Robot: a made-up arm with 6 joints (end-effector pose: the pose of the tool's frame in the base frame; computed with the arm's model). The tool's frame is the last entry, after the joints. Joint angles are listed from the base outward.
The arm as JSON. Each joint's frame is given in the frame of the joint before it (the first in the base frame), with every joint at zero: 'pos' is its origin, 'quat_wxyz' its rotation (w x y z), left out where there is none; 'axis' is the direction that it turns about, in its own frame. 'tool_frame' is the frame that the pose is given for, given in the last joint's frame.
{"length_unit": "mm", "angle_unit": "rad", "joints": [
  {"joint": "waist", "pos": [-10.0, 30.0, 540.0], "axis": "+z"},
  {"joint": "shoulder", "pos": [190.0, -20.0, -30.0], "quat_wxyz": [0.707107, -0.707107, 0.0, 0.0], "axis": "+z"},
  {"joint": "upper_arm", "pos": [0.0, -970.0, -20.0], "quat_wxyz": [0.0, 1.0, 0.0, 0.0], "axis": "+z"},
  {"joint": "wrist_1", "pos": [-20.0, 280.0, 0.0], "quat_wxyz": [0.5, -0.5, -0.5, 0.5], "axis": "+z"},
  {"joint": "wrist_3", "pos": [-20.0, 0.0, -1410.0], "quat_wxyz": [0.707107, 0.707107, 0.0, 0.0], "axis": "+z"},
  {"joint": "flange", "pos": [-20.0, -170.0, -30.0], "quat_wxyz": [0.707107, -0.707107, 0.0, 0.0], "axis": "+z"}
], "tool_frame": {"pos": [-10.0, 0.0, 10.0], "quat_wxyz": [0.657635, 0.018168, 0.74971, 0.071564]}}
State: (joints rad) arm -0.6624 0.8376 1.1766 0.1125 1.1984 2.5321
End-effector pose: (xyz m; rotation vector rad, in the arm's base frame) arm 1.6869 -1.2959 2.0228 2.1030 -0.2391 2.2095
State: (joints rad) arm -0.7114 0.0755 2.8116 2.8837 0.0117 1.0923
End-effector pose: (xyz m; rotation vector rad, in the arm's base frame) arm -1.0307 0.8156 1.7985 -0.1453 -1.1362 2.0951
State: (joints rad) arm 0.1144 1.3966 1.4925 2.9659 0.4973 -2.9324
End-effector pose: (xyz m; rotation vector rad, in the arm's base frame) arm 2.6318 0.2698 1.0519 -0.1233 0.5166 0.3436
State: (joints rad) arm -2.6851 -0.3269 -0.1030 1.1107 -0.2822 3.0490
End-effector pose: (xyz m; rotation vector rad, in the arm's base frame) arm -1.2467 -0.4731 1.9862 0.1087 -2.4237 -1.3686
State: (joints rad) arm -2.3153 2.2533 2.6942 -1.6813 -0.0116 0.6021
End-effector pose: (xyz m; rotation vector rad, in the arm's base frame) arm -1.5036 -1.6016 0.8396 0.0655 -1.1391 -1.6913
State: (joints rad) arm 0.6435 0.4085 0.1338 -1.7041 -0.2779 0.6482
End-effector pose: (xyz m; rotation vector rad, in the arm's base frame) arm 1.6736 1.3512 1.2875 0.8739 0.7269 0.8943
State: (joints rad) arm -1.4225 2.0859 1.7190 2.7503 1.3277 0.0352
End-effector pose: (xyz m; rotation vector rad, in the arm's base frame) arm 0.3334 -2.3945 -0.3504 -1.4076 0.9663 1.1078
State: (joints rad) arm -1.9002 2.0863 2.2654 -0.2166 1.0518 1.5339
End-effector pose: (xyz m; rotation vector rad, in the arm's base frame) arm -0.8368 -2.2529 0.6811 -1.6289 0.7559 -2.4698
